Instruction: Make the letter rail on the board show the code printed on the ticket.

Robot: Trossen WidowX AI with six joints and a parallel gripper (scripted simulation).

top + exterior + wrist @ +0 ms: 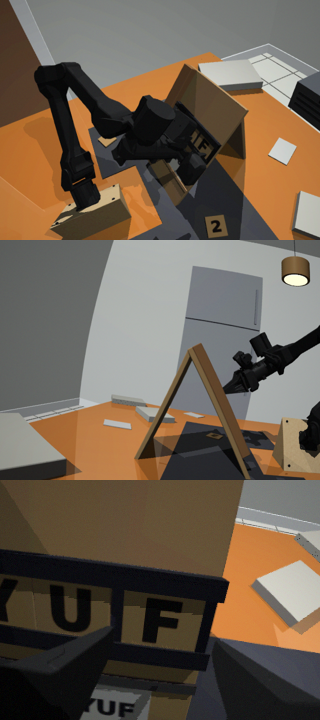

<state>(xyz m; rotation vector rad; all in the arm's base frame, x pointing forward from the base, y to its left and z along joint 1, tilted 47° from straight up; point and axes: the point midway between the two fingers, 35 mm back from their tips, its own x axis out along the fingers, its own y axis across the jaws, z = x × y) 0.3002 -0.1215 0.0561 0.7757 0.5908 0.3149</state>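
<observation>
My gripper tip is now 20 mm short of the f tile and 10 mm above it. The rest, counted from my gripper tip: letter tile 220 mm behind, 320 mm to the left, 190 mm below; then grey mat 120 mm behind, 40 mm to the left, 190 mm below; then white ticket 40 mm behind, 40 mm to the left, 100 mm below.
</observation>
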